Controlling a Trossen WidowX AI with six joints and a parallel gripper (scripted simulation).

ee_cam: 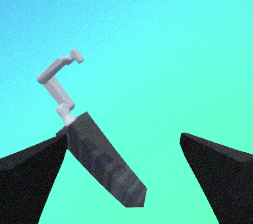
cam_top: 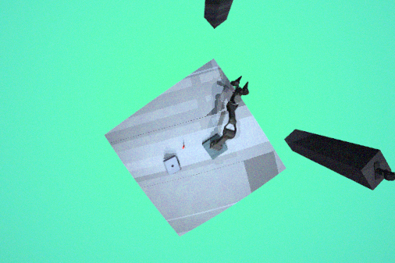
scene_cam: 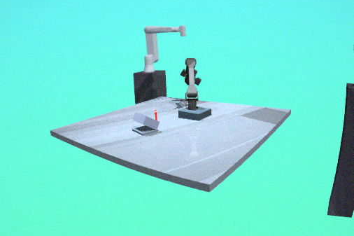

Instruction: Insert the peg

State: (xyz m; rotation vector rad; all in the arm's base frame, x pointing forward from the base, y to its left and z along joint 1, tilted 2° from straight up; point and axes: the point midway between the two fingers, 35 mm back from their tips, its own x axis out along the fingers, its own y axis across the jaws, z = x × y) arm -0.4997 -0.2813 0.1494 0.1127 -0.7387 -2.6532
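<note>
My gripper tip is now 76 cm short of the red peg, 15 cm above it and 14 cm to the right of it. From my gripper tip the other things lie so: flat base plate 97 cm ahead, 20 cm below, 19 cm to the left; sloped grey panel 95 cm ahead, 20 cm to the left, 14 cm below.
</note>
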